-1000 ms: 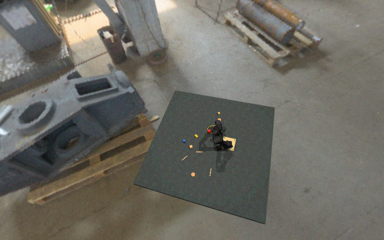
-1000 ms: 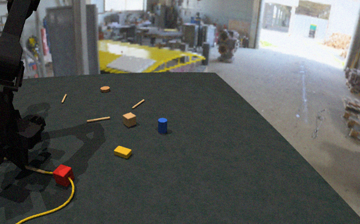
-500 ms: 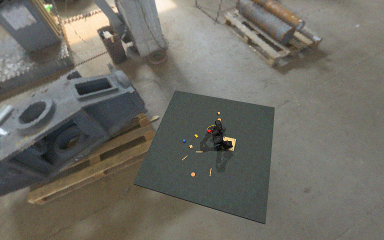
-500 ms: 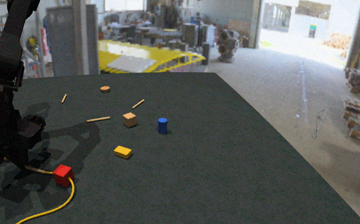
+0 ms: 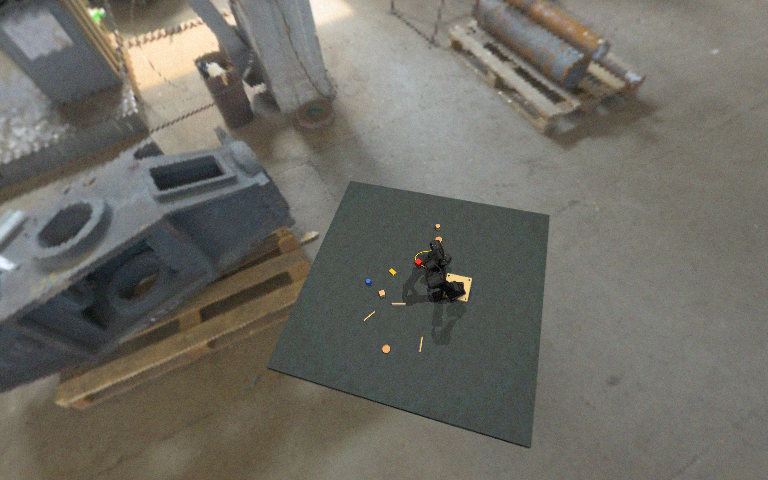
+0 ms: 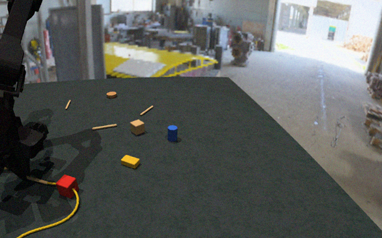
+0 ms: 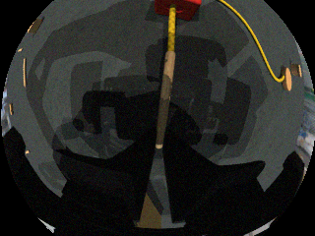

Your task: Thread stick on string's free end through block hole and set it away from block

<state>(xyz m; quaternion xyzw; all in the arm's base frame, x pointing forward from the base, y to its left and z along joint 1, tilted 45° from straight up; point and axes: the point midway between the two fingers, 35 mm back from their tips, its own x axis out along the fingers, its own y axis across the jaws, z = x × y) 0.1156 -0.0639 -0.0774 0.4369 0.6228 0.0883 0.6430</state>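
My gripper tip is 4 cm short of the thin wooden stick, 2 cm to the left of it and 1 cm below it. The rest, counted from my gripper tip: round wooden button (23 cm to the right, 1 cm ahead, 1 cm above); then red block (11 cm ahead, 5 cm to the right, 2 cm above); then yellow block (25 cm ahead, 2 cm to the left, 1 cm above).
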